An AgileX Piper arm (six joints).
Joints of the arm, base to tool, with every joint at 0 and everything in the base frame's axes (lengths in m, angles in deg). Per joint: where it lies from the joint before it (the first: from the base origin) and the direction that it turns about. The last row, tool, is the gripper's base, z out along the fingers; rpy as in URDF.
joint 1: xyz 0.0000 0.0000 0.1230 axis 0 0 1
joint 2: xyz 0.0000 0.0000 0.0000 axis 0 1 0
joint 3: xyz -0.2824 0.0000 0.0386 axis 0 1 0
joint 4: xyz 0.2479 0.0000 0.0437 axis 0.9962 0 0.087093
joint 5: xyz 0.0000 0.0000 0.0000 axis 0 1 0
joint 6: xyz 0.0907 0.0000 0.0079 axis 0.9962 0 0.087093
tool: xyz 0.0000 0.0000 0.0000 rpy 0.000 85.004 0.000
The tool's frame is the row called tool.
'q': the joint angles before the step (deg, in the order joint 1, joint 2, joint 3, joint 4, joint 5, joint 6). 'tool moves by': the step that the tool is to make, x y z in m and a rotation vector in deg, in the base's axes. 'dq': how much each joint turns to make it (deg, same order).
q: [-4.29, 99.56, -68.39, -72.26, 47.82, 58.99]
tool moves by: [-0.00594, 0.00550, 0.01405, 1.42, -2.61, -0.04]
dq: [0.70, -2.51, 0.00, 1.76, 0.00, 0.00]
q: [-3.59, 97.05, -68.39, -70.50, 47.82, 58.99]
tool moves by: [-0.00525, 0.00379, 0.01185, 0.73, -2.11, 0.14]
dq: [0.50, -2.06, 0.00, 0.92, 0.00, 0.01]
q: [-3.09, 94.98, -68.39, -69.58, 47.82, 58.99]
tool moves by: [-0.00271, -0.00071, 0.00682, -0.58, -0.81, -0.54]
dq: [0.00, -0.83, -0.27, -0.31, 0.74, 0.00]
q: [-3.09, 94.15, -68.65, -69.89, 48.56, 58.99]
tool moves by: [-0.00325, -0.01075, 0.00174, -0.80, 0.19, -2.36]
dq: [-1.59, 0.00, -0.22, -0.50, 1.06, 0.01]
